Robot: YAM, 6 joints.
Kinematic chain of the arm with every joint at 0, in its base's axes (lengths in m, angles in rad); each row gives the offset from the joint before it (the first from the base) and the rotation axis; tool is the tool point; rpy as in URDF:
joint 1: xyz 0 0 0.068 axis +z
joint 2: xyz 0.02 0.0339 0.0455 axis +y
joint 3: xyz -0.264 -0.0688 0 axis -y
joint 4: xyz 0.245 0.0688 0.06 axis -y
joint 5: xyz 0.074 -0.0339 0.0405 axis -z
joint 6: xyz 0.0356 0 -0.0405 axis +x
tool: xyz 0 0 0 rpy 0 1.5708 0
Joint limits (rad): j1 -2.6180..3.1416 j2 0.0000..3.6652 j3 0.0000..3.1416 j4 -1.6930..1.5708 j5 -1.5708..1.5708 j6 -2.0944..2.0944
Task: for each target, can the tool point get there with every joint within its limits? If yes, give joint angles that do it. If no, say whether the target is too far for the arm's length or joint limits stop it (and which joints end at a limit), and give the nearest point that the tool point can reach.
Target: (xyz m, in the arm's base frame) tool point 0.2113 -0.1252 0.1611
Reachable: yes | joints -0.6759 1.4616 0.4277 0.5977 -1.3209 -1.3279
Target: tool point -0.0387 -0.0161 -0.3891
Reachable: no: joint limits stop it (at a limit: joint 1, joint 2) | nearest point -0.0635 -0.0344 -0.3343 | short by 0.063 m
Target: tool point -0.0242 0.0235 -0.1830
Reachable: yes | joints 2.6032 3.2799 0.6529 0.4167 0.2203 0.0167
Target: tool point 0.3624 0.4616 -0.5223
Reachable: no: too far | nearest point 0.2781 0.3542 -0.3189 | short by 0.245 m
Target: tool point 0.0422 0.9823 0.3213
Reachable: no: too far | nearest point 0.0271 0.6312 0.2455 | short by 0.360 m
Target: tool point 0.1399 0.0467 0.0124
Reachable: yes | joints 0.5507 2.0298 0.2754 0.0950 1.2198 0.6166
